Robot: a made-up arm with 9 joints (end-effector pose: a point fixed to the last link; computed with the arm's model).
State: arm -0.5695 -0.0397 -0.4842 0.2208 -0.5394 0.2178 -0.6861 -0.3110 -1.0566
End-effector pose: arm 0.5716 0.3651 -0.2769 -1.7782 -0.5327 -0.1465
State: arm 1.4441 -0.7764 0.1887 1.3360 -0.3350 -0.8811 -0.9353 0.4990 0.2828
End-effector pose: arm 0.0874 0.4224 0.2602 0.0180 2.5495 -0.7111
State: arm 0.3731 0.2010 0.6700 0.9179 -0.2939 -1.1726 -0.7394 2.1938 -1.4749
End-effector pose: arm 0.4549 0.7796 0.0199 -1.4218 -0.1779 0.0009
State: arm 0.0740 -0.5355 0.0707 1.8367 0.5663 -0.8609 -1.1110 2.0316 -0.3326
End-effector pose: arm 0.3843 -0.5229 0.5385 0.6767 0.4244 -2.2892
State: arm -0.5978 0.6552 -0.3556 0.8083 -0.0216 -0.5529 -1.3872 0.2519 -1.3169
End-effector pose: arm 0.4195 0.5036 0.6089 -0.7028 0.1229 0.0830
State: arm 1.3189 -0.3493 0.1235 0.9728 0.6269 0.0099 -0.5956 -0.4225 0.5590
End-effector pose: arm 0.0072 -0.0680 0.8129 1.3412 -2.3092 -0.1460
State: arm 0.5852 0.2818 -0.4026 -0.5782 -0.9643 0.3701 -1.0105 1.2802 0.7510
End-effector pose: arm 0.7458 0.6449 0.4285 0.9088 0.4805 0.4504
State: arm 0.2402 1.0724 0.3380 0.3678 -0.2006 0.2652 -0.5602 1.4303 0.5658
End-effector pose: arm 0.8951 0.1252 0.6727 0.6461 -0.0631 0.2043
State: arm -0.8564 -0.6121 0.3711 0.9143 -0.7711 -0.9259 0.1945 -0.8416 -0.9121
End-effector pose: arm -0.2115 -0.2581 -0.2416 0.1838 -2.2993 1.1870
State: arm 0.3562 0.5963 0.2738 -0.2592 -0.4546 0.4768 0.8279 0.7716 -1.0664
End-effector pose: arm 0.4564 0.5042 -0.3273 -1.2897 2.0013 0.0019
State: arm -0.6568 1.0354 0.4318 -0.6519 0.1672 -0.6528 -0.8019 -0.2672 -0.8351
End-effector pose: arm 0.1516 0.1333 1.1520 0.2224 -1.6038 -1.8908
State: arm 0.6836 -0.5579 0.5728 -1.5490 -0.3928 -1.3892 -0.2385 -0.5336 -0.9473
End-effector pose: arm 0.6383 -0.1157 1.2780 0.4479 0.1933 -1.5988
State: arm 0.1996 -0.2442 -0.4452 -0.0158 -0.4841 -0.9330 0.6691 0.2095 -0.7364
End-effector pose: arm 0.4201 0.7534 -0.2123 -1.5858 -1.2812 0.0448
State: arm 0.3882 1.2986 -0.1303 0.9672 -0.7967 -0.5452 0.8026 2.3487 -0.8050
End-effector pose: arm 0.1640 -0.3782 -0.4899 -1.4407 2.3384 -1.0957
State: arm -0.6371 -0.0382 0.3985 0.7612 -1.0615 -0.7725 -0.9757 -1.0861 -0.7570
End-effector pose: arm -0.2559 0.1626 0.1541 -0.1016 -1.8747 0.7024
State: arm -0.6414 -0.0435 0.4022 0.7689 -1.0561 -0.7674 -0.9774 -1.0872 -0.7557
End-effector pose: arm -0.2578 0.1579 0.1568 -0.0939 -1.8745 0.7070
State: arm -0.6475 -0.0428 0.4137 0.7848 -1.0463 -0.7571 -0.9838 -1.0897 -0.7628
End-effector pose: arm -0.2565 0.1575 0.1634 -0.0849 -1.8740 0.6973
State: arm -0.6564 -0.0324 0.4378 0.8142 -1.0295 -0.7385 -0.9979 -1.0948 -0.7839
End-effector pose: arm -0.2503 0.1636 0.1767 -0.0726 -1.8727 0.6652
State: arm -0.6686 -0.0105 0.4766 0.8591 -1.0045 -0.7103 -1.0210 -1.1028 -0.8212
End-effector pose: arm -0.2385 0.1760 0.1983 -0.0556 -1.8700 0.6081
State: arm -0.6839 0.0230 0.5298 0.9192 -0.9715 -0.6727 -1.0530 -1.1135 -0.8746
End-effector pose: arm -0.2216 0.1923 0.2291 -0.0323 -1.8654 0.5291
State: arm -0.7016 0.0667 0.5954 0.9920 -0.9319 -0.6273 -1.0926 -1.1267 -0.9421
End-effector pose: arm -0.2016 0.2086 0.2685 -0.0010 -1.8585 0.4346
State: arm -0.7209 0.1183 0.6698 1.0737 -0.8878 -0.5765 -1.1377 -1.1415 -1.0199
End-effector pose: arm -0.1810 0.2215 0.3146 0.0383 -1.8491 0.3337
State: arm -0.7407 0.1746 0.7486 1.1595 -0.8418 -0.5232 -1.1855 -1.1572 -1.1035
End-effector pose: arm -0.1626 0.2287 0.3641 0.0841 -1.8375 0.2351
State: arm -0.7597 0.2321 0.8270 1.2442 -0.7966 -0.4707 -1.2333 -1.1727 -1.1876
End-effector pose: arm -0.1485 0.2300 0.4133 0.1335 -1.8244 0.1457
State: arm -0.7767 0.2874 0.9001 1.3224 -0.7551 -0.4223 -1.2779 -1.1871 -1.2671
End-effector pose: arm -0.1393 0.2269 0.4581 0.1820 -1.8111 0.0697
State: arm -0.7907 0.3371 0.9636 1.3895 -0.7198 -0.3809 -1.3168 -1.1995 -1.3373
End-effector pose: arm -0.1344 0.2215 0.4956 0.2257 -1.7988 0.0089
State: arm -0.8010 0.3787 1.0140 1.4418 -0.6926 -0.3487 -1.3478 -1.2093 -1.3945
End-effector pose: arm -0.1323 0.2161 0.5242 0.2611 -1.7891 -0.0372
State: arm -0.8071 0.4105 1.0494 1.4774 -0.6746 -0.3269 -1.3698 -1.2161 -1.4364
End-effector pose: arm -0.1313 0.2123 0.5434 0.2863 -1.7829 -0.0701
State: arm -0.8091 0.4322 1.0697 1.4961 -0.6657 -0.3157 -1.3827 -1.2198 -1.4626
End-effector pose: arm -0.1301 0.2107 0.5539 0.3008 -1.7805 -0.0921
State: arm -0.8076 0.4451 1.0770 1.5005 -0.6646 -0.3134 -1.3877 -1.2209 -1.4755
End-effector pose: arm -0.1282 0.2115 0.5574 0.3059 -1.7812 -0.1058
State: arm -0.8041 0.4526 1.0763 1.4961 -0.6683 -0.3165 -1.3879 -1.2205 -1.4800
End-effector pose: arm -0.1256 0.2139 0.5567 0.3051 -1.7842 -0.1146
